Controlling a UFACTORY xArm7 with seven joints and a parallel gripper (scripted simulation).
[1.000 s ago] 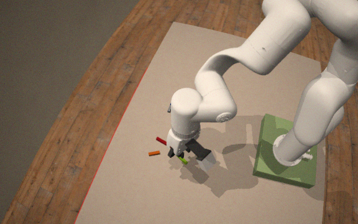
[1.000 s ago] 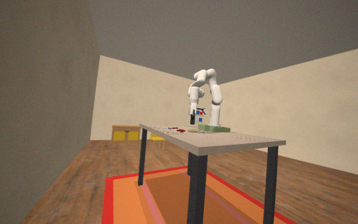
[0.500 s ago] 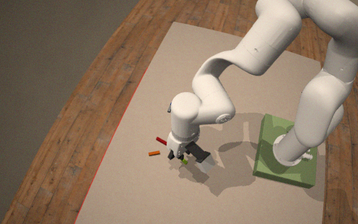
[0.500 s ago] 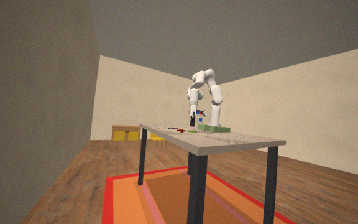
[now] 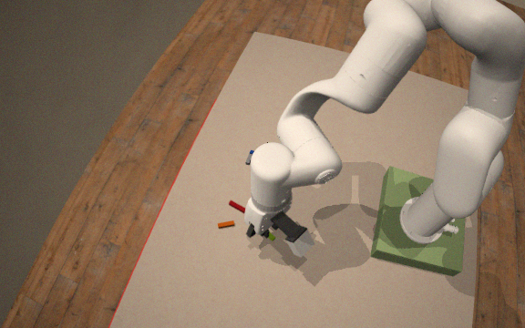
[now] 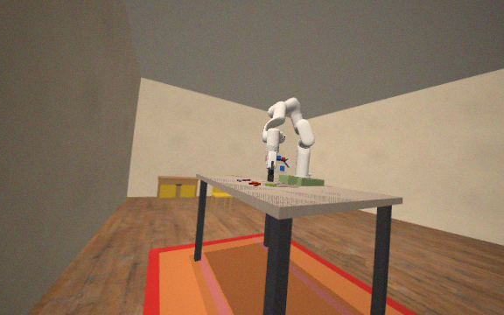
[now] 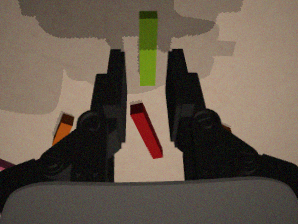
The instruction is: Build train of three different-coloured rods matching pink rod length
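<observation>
The lime rod lies 4 cm below my hand. From my hand the other things lie so: blue rod 21 cm to the right, 11 cm ahead, 4 cm below; then grey rod 18 cm to the right, 11 cm ahead, 4 cm below; then red rod 8 cm ahead, 4 cm to the right, 4 cm below.
</observation>
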